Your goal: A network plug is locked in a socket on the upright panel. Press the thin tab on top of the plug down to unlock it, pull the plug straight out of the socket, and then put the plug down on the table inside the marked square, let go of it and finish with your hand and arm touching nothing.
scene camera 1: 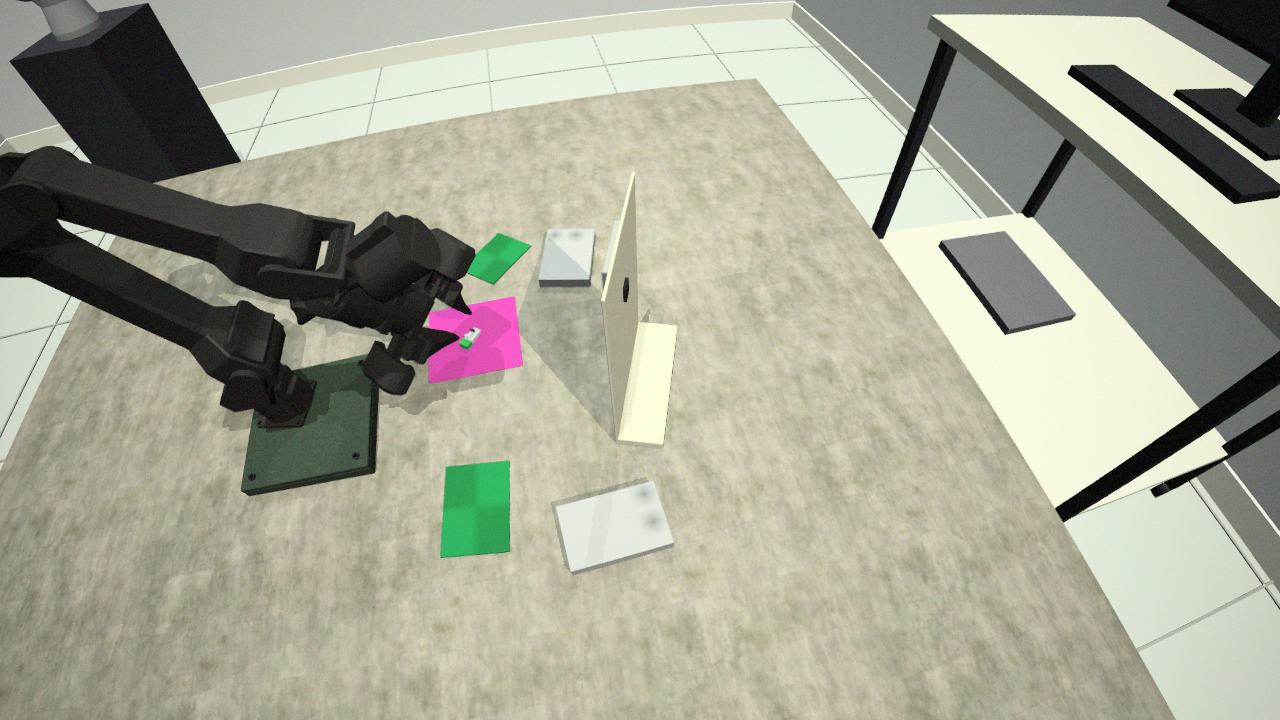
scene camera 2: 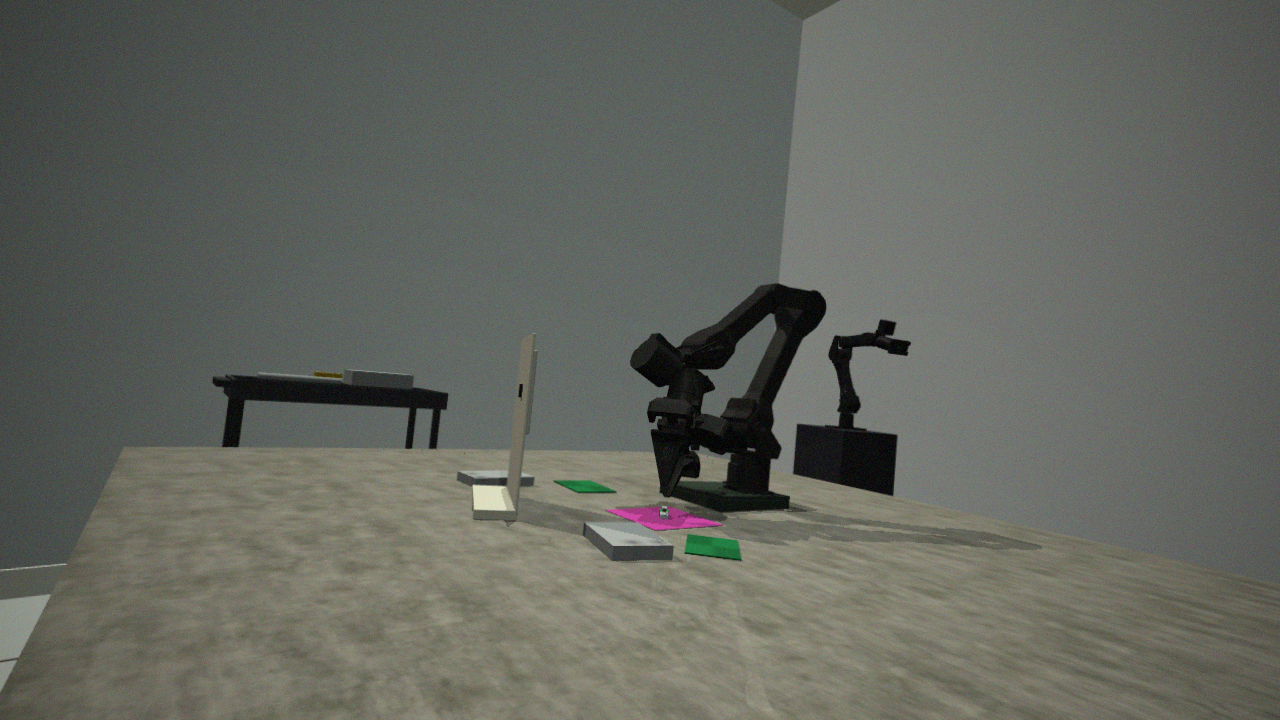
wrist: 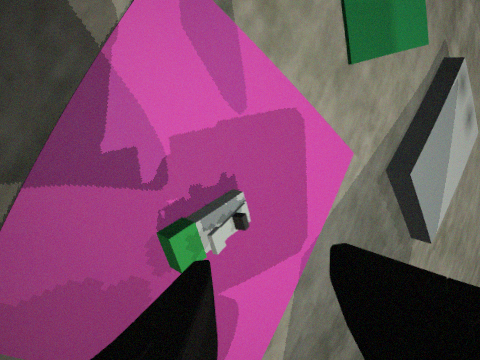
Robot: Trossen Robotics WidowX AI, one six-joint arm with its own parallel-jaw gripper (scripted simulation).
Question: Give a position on a marked square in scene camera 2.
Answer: At 649, 517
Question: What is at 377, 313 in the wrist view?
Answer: My gripper.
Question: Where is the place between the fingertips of my gripper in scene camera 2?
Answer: At 665, 491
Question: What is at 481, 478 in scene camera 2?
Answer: A grey slab.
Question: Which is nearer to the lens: the green patch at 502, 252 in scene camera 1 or the grey slab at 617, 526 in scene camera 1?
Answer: The grey slab.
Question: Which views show the grey slab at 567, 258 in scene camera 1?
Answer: Scene camera 1, scene camera 2 and the wrist view: all of them.
